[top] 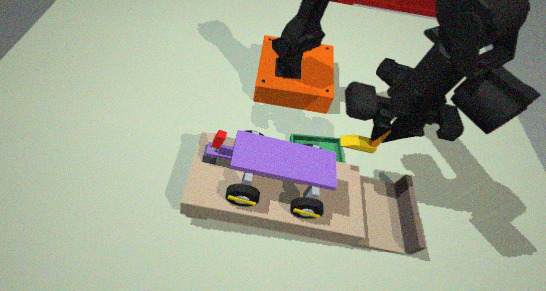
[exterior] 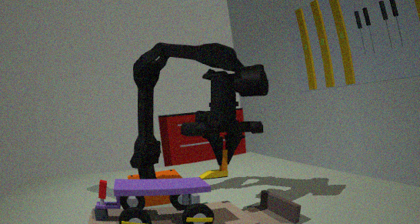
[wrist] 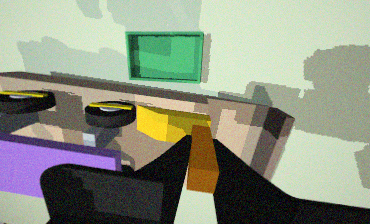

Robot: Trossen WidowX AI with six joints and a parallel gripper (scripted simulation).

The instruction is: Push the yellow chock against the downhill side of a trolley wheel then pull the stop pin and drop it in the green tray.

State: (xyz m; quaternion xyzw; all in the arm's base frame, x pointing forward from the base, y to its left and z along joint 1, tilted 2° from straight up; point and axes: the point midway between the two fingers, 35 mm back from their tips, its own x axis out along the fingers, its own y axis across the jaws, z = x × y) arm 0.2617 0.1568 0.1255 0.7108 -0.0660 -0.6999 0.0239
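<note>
My gripper tip is now 290 mm to the left of the red-headed stop pin, 40 mm short of it and 20 mm above it. From my gripper tip the other things lie so: yellow chock: 20 mm to the right, 10 mm below; trolley: 170 mm to the right, 60 mm ahead, 40 mm below; dark end wall: 120 mm below, 100 mm to the left, 80 mm ahead.
</note>
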